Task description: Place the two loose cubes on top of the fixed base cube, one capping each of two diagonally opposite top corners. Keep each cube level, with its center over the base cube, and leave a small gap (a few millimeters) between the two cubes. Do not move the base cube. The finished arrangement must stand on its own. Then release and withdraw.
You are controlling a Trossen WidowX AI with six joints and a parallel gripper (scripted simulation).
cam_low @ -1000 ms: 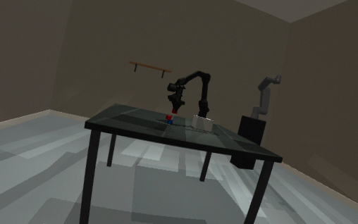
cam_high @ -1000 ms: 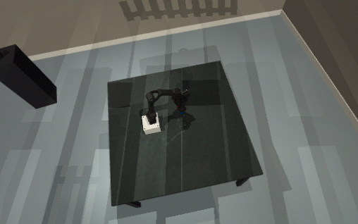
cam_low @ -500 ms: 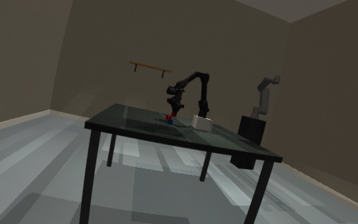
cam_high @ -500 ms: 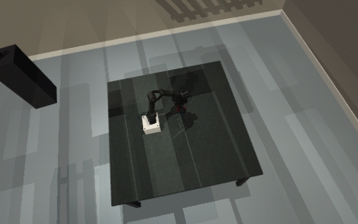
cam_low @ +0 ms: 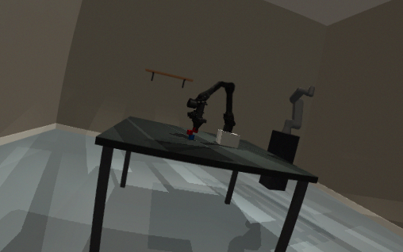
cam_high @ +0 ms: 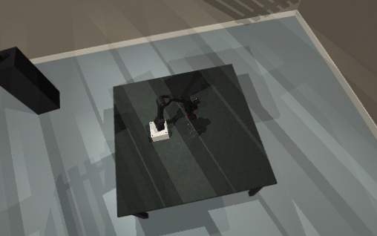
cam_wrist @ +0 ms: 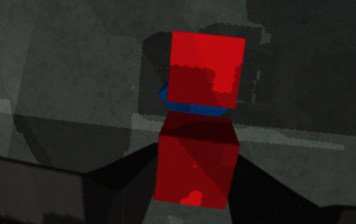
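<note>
The blue cube lies 60 mm below my gripper tip and 20 mm ahead of it.
</note>
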